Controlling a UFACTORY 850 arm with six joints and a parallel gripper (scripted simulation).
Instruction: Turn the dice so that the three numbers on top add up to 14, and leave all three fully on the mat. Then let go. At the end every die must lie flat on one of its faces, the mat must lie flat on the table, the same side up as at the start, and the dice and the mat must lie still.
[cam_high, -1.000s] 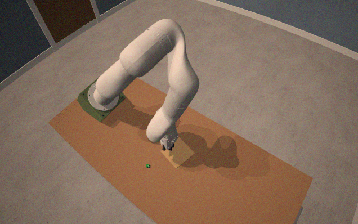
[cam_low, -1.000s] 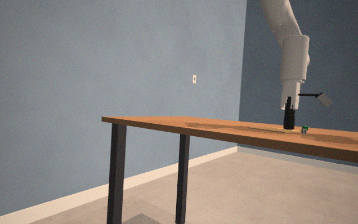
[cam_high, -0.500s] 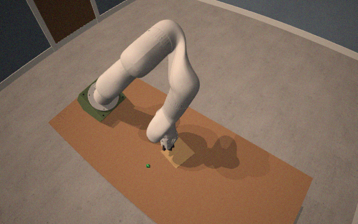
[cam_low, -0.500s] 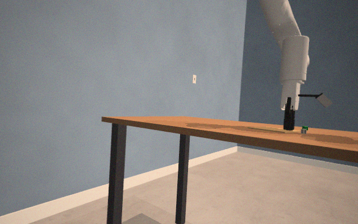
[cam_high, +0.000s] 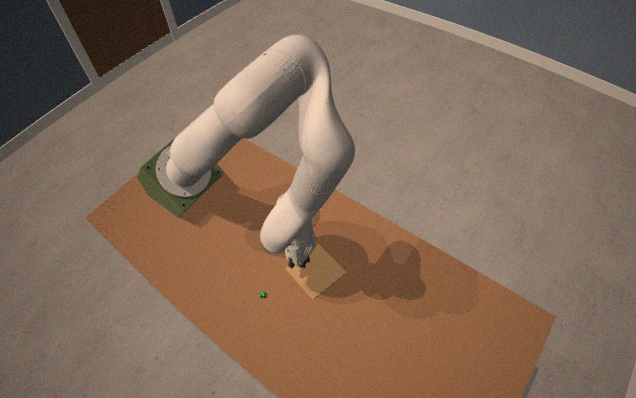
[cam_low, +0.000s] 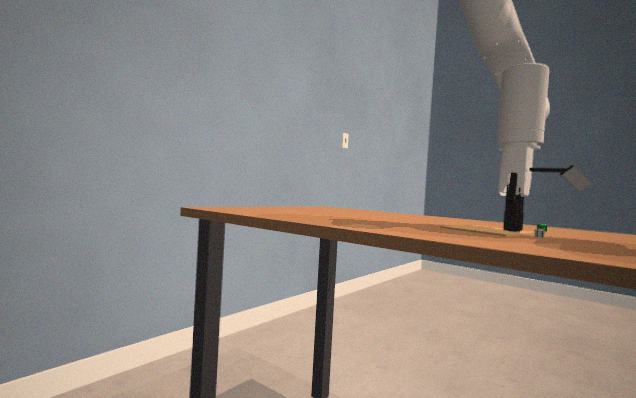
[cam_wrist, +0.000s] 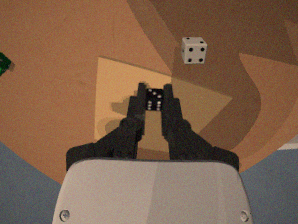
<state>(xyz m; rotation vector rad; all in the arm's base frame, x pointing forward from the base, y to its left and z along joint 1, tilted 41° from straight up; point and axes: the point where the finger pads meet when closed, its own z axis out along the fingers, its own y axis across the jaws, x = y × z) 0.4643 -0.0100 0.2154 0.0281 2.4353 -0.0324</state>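
My gripper is now 10 mm above the black die. From my hand the other things lie so: white die (50 mm behind, 30 mm to the left, 20 mm below); green die (160 mm to the right, 50 mm behind, 20 mm below); mat (50 mm ahead, 20 mm below).
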